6 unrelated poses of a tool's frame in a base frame.
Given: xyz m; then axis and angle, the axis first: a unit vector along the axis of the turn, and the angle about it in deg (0 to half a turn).
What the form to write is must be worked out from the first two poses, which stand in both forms.
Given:
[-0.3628 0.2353 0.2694 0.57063 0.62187 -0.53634 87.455]
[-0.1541 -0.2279 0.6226 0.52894 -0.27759 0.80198 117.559]
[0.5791 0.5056 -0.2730 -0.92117 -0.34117 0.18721 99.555]
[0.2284 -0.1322 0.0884 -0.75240 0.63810 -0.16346 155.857]
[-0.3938 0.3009 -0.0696 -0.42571 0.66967 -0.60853 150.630]
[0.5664 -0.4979 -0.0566 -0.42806 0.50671 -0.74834 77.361]
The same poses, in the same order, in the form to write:
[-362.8 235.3 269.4 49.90 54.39 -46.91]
[-154.1 -227.9 622.6 62.18 -32.63 94.28]
[579.1 505.6 -273.0 -91.71 -33.97 18.64]
[228.4 -132.2 88.4 -117.27 99.45 -25.48]
[-393.8 300.9 -69.6 -64.12 100.87 -91.66]
[566.4 -497.9 -56.6 -33.12 39.20 -57.89]

